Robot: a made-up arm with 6 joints. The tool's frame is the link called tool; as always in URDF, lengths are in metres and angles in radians. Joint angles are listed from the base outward.
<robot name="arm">
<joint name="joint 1" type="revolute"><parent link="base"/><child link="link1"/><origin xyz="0.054 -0.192 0.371" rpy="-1.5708 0 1.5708"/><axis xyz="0 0 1"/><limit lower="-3.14" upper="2.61"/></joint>
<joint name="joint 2" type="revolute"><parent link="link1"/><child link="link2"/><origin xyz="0.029 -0.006 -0.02" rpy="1.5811 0.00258 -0.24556"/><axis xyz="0 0 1"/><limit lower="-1.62" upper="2.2"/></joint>
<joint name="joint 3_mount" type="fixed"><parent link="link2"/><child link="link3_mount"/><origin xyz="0.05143 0.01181 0.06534"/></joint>
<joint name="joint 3" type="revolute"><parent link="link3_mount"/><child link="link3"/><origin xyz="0.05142 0.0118 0.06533" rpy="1.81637 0 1.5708"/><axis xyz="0 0 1"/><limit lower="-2.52" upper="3.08"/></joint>
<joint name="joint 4" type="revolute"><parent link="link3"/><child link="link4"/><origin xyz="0.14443 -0.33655 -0.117" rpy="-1.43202 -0.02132 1.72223"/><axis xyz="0 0 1"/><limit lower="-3.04" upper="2.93"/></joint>
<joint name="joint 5" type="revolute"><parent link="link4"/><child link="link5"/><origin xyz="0.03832 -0.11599 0.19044" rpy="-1.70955 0.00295 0.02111"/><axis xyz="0 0 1"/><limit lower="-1.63" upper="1.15"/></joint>
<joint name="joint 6" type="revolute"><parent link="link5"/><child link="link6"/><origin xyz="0.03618 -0.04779 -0.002" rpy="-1.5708 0 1.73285"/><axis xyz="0 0 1"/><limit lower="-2.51" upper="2.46"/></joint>
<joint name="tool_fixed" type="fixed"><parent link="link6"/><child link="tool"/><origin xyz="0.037 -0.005 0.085" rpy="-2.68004 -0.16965 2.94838"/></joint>
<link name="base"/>
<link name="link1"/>
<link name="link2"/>
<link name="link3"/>
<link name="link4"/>
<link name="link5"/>
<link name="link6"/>
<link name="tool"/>
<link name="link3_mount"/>
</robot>
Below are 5 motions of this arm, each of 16 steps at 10 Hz.
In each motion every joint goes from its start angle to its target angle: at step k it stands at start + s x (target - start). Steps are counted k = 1, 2, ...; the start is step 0. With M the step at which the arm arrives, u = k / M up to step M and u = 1 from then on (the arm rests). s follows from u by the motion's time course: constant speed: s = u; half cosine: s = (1 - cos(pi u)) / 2; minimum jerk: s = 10 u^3 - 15 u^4 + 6 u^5.
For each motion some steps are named. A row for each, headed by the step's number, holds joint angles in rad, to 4 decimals.
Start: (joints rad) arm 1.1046 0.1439 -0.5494 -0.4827 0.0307 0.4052
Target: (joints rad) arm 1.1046 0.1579 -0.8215 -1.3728 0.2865 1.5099
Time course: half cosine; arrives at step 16
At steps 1, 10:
1: 1.1046 0.1440 -0.5520 -0.4913 0.0332 0.4158
10: 1.1046 0.1536 -0.7375 -1.0981 0.2075 1.1689

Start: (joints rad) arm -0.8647 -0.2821 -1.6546 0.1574 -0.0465 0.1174
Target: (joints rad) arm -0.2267 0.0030 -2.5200 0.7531 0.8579 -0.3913
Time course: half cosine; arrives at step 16
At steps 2, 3, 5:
2: -0.8404 -0.2712 -1.6875 0.1801 -0.0121 0.0980
3: -0.8109 -0.2581 -1.7275 0.2076 0.0297 0.0745
5: -0.7229 -0.2187 -1.8469 0.2898 0.1545 0.0044

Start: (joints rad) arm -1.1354 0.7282 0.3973 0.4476 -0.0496 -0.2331
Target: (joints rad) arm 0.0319 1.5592 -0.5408 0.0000 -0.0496 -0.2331
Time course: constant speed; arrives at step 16
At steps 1, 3, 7, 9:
1: -1.0624 0.7801 0.3387 0.4196 -0.0496 -0.2331
3: -0.9165 0.8840 0.2214 0.3637 -0.0496 -0.2331
7: -0.6247 1.0918 -0.0131 0.2518 -0.0496 -0.2331
9: -0.4788 1.1956 -0.1304 0.1958 -0.0496 -0.2331

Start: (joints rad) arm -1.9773 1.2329 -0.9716 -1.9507 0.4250 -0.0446
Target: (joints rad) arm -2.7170 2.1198 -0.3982 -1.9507 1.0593 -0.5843
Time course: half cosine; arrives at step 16
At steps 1, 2, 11, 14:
1: -1.9844 1.2414 -0.9661 -1.9507 0.4311 -0.0498
2: -2.0055 1.2667 -0.9498 -1.9507 0.4491 -0.0651
11: -2.5526 1.9227 -0.5256 -1.9507 0.9183 -0.4644
14: -2.6888 2.0860 -0.4200 -1.9507 1.0352 -0.5638

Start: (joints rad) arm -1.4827 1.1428 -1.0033 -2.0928 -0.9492 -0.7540
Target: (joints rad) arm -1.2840 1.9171 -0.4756 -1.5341 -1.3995 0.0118
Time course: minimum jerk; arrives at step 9
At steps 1, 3, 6, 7, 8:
1: -1.4804 1.1517 -0.9972 -2.0864 -0.9544 -0.7452
3: -1.4410 1.3053 -0.8925 -1.9755 -1.0437 -0.5933
6: -1.3257 1.7546 -0.5864 -1.6514 -1.3050 -0.1489
7: -1.2992 1.8579 -0.5159 -1.5768 -1.3651 -0.0467
8: -1.2863 1.9082 -0.4817 -1.5405 -1.3943 0.0030

